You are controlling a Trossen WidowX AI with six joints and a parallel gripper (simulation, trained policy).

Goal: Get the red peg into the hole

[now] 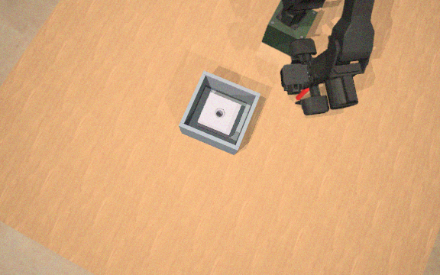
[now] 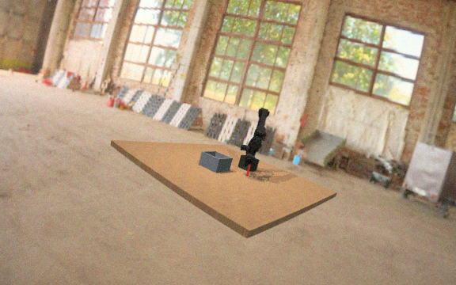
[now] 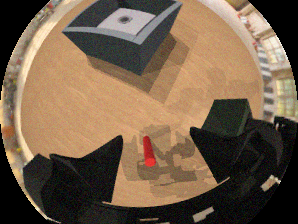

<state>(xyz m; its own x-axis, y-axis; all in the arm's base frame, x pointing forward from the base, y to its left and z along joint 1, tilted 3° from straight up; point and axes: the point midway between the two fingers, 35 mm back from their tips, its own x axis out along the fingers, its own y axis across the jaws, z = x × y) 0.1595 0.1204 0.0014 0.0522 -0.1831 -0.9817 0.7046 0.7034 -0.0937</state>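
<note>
My gripper tip is 10 mm past the red peg, 30 mm to the right of it and 30 mm above it. From my gripper tip the other things lie so: grey box 170 mm ahead, 120 mm to the right, 40 mm below; then plate 170 mm ahead, 120 mm to the right, 30 mm below.
</note>
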